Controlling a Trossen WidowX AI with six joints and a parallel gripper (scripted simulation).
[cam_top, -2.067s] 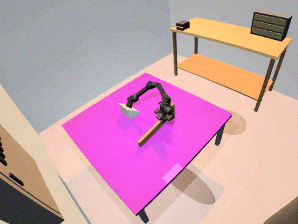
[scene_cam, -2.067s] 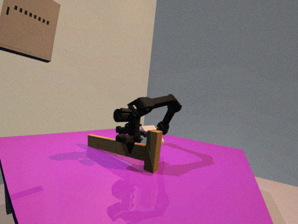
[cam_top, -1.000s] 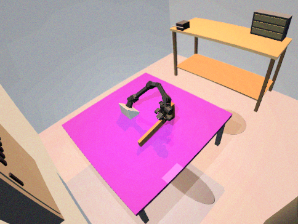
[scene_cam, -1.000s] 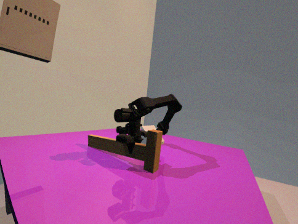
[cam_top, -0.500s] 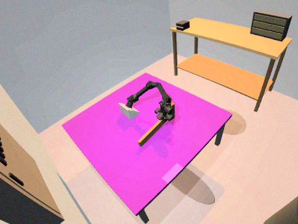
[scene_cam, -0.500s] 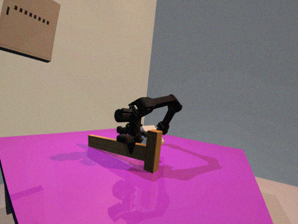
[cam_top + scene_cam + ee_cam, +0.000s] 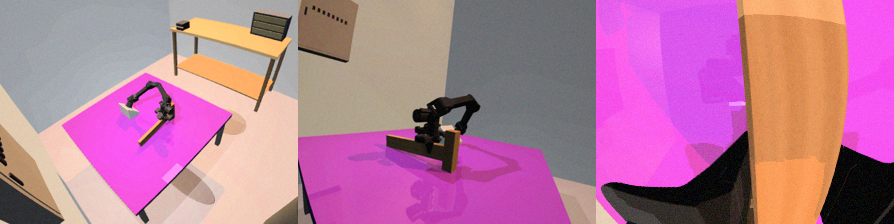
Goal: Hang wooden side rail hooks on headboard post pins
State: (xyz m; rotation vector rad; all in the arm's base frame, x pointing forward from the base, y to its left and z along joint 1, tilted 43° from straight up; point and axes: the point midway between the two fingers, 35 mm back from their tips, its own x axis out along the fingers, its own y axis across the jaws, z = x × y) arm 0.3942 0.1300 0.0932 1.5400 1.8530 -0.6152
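Now: the headboard post 10 cm to the left of my gripper tip, 4 cm above it and 2 cm behind it.
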